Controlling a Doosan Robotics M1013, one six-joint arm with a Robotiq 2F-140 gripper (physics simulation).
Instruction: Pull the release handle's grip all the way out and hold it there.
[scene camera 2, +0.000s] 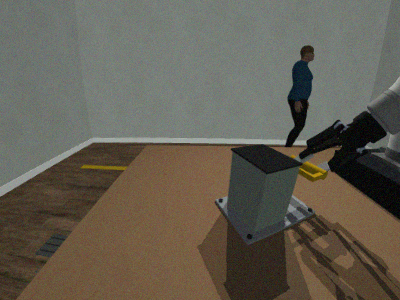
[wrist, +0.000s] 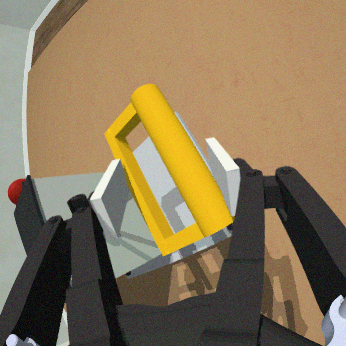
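Observation:
The release handle (scene camera 2: 312, 171) (wrist: 172, 160) is a yellow frame with a thick round grip bar. It stands out from the side of a pale green-grey box (scene camera 2: 245, 192) (wrist: 65, 192) with a black top. My gripper (scene camera 2: 315, 162) (wrist: 165, 164) is shut on the handle, which sits slanted between the two white pads. In the wrist view the left pad meets the thin frame bar and the right pad is at the lower end of the round grip. The handle's link to the box is largely hidden in the scene view.
The box stands on a grey base plate (scene camera 2: 300, 206) with dark bolts, on a brown table (scene camera 2: 165, 215). A red round thing (wrist: 16, 191) shows beside the box's black top. A person (scene camera 2: 301, 85) in a blue top stands beyond the table.

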